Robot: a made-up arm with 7 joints.
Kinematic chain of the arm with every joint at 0, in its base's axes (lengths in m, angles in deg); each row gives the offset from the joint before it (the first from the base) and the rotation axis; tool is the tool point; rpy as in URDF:
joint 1: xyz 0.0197 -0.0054 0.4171 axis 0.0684 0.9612 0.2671
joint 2: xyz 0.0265 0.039 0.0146 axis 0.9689 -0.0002 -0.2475
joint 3: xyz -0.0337 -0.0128 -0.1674 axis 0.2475 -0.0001 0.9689
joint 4: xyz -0.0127 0.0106 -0.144 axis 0.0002 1 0
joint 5: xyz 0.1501 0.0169 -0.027 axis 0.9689 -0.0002 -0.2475
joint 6: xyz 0.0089 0.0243 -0.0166 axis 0.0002 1 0
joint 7: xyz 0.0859 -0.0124 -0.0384 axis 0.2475 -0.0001 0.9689
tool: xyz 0.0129 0.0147 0.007 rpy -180 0 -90
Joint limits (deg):
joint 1: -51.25..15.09
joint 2: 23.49..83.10
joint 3: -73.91..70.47
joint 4: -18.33..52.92
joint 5: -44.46..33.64
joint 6: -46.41..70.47
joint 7: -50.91..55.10
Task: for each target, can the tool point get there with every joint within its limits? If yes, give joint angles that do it. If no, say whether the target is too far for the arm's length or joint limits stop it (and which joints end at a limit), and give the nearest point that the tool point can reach.
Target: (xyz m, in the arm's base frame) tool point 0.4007 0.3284 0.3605
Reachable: yes | joints -39.65 53.98 14.03 3.70 -33.40 51.88 25.84
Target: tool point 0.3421 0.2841 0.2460
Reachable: yes | joints -8.74 69.65 -14.47 -8.99 -20.32 10.05 -26.66
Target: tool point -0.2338 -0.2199 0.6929
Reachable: no: joint limits stop it (at a limit: joint 1, joint 2, joint 3, joint 4, joint 6) | nearest point 0.0062 0.2245 0.6473 | short by 0.507 m
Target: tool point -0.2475 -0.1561 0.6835
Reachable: no: joint limits stop it (at a limit: joint 1, joint 2, joint 3, joint 4, joint 6) | nearest point 0.0014 0.2272 0.6462 | short by 0.459 m
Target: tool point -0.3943 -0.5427 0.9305
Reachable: no: too far | nearest point 0.0101 0.2227 0.6485 | short by 0.910 m
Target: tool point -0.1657 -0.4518 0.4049
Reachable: no: joint limits stop it (at a limit: joint 1, joint 2, joint 3, joint 4, joint 5, joint 6, joint 7) | nearest point 0.0034 -0.1110 0.1655 | short by 0.450 m
